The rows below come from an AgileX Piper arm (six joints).
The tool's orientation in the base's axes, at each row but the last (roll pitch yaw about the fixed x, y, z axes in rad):
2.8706, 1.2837, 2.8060
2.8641, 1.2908, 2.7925
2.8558, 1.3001, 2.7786
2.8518, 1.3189, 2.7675
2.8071, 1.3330, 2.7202
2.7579, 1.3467, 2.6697
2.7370, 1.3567, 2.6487
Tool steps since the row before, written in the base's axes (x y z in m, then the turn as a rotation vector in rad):
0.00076, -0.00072, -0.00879, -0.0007, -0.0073, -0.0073
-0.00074, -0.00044, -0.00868, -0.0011, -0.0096, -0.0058
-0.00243, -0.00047, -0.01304, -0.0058, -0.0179, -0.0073
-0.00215, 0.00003, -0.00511, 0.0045, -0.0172, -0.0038
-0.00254, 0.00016, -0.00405, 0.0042, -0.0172, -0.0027
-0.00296, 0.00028, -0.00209, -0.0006, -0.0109, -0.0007
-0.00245, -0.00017, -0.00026, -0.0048, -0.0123, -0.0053
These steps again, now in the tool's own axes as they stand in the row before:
0.00816, -0.00133, 0.00317, 0.0065, -0.0079, 0.0017
0.00849, -0.00115, 0.00162, 0.0050, -0.0101, 0.0010
0.01313, -0.00166, 0.00103, 0.0068, -0.0188, -0.0026
0.00545, -0.00053, -0.00086, 0.0011, -0.0169, 0.0065
0.00450, -0.00040, -0.00158, 0.0001, -0.0169, 0.0060
0.00265, -0.00018, -0.00248, -0.0003, -0.0109, 0.0004
0.00070, -0.00043, -0.00233, 0.0048, -0.0131, -0.0027

